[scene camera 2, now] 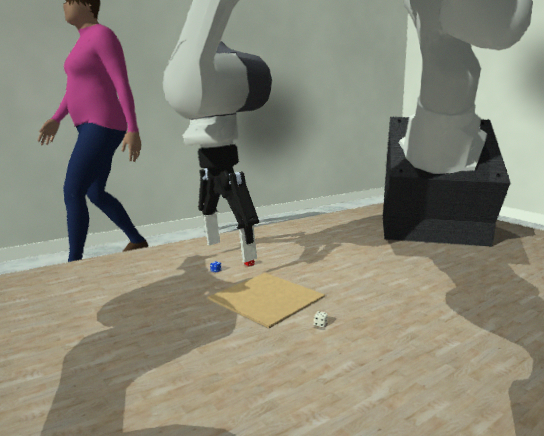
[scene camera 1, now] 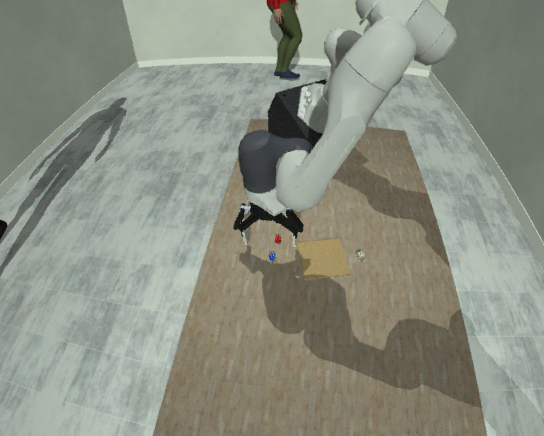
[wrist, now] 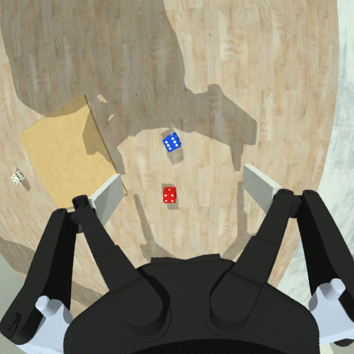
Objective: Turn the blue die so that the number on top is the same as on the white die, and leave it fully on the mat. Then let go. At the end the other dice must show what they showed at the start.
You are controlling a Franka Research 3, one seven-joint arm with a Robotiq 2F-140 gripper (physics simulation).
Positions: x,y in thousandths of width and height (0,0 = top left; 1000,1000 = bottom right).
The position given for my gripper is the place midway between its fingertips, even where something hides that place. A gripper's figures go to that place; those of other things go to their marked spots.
My gripper (scene camera 2: 424,577) is 82 cm from the lens. A tan mat (scene camera 2: 490,687) is 68 cm from the lens.
